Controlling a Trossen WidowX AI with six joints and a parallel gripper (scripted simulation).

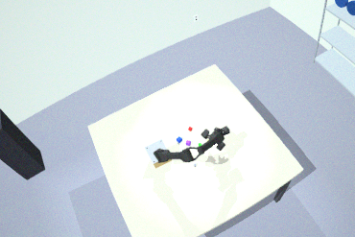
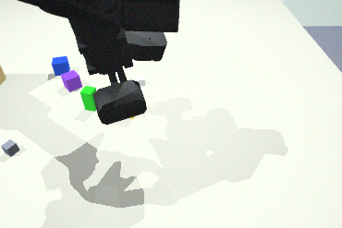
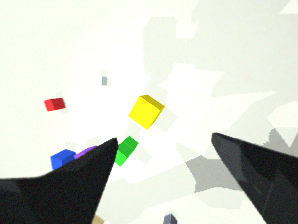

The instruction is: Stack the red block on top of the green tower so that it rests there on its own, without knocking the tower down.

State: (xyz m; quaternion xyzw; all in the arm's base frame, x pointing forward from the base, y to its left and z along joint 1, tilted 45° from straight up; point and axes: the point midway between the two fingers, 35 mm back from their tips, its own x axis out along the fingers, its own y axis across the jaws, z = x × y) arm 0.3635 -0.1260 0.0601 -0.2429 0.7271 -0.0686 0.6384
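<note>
My gripper tip is now 50 mm above the yellow block, 40 mm to the right of it and 10 mm short of it. Round my gripper tip: purple block: 140 mm to the left, 130 mm behind, 60 mm below; tiny pale cube: 130 mm to the left, 60 mm below, 30 mm ahead; small grey cube: 190 mm behind, 60 mm below, 50 mm to the right.
</note>
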